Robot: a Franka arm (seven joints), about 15 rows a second.
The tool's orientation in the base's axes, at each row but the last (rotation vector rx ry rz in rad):
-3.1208, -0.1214, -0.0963
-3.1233, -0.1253, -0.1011
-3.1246, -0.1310, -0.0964
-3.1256, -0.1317, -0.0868
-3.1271, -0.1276, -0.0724
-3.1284, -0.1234, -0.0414
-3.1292, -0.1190, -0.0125
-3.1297, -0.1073, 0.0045
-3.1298, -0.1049, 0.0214
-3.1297, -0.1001, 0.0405
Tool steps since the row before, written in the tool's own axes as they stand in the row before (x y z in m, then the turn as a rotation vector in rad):
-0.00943, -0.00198, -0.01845, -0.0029, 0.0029, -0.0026
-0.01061, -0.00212, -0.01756, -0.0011, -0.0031, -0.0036
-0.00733, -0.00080, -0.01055, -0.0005, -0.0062, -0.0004
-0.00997, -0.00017, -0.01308, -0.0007, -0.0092, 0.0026
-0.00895, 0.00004, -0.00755, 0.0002, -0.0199, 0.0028
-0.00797, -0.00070, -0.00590, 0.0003, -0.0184, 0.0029
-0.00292, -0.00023, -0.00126, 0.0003, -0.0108, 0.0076
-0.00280, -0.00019, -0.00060, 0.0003, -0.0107, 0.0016
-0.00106, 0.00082, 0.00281, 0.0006, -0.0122, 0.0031
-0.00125, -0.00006, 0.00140, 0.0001, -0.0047, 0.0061
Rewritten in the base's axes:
-0.01066, 0.00089, 0.01785, -0.0028, -0.0032, 0.0024
-0.01185, 0.00098, 0.01685, -0.0016, 0.0029, 0.0036
-0.00800, 0.00003, 0.01008, -0.0010, 0.0061, 0.0004
-0.01065, -0.00085, 0.01250, -0.0013, 0.0091, -0.0025
-0.00925, -0.00086, 0.00712, -0.0013, 0.0199, -0.0026
-0.00815, 0.00000, 0.00569, -0.0011, 0.0184, -0.0027
-0.00294, -0.00001, 0.00124, -0.0005, 0.0109, -0.0075
-0.00280, -0.00001, 0.00061, -0.0004, 0.0107, -0.0015
-0.00104, -0.00086, -0.00280, -0.0003, 0.0122, -0.0030
-0.00129, -0.00001, -0.00137, -0.0004, 0.0048, -0.0060

